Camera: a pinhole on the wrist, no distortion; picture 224 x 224 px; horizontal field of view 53.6 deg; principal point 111.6 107.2 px. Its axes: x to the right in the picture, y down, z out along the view. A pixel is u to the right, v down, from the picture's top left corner.
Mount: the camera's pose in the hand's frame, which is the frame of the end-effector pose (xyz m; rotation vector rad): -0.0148 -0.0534 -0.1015 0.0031 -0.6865 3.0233
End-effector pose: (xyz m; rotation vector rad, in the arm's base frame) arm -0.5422 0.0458 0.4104 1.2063 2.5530 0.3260
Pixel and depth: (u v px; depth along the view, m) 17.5 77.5 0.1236
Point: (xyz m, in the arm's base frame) -0.6257 0.0178 0.3580
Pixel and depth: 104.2 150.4 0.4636
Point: -0.6773 -0.1467 0.0439
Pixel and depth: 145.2 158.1 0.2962
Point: -0.6253 -0.1438 0.2155
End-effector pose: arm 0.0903 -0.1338 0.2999 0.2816 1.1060 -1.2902
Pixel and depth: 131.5 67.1 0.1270
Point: 0.0299 -0.1623 0.3658
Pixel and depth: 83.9 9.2 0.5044
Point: 0.2429 -0.5117 0.5089
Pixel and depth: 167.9 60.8 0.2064
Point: 0.0622 -0.1995 0.4430
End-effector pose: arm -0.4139 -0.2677 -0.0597 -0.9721 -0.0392 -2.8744
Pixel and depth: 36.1 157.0 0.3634
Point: -0.4122 0.0209 0.1563
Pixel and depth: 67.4 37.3 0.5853
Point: -0.2079 -0.1043 0.4068
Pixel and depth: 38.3 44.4 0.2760
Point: -0.3779 -0.1592 0.1316
